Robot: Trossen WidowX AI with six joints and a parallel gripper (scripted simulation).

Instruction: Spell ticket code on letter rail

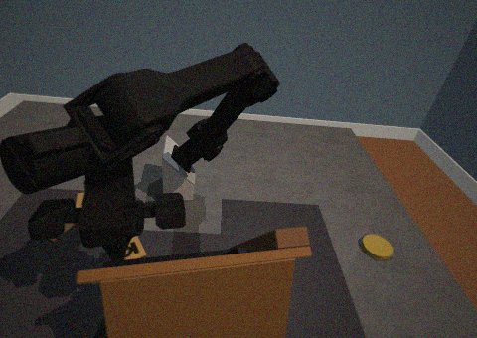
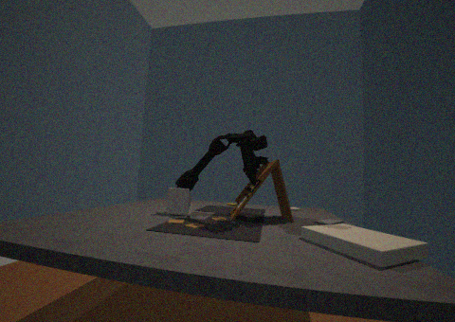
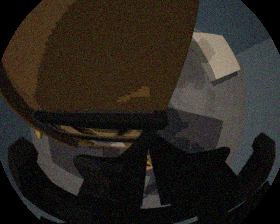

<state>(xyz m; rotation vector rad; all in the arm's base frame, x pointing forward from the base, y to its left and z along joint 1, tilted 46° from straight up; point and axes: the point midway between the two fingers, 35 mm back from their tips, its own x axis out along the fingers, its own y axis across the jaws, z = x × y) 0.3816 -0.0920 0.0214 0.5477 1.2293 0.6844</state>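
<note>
Right now the ticket is 80 mm to the left of my gripper tip, 80 mm below it and 60 mm behind it. Also, from my gripper tip: dark mat (180 mm behind, 160 mm below, 40 mm to the left); then tile (310 mm behind, 180 mm to the right, 160 mm below); then long white slab (340 mm ahead, 300 mm to the right, 140 mm below).
</note>
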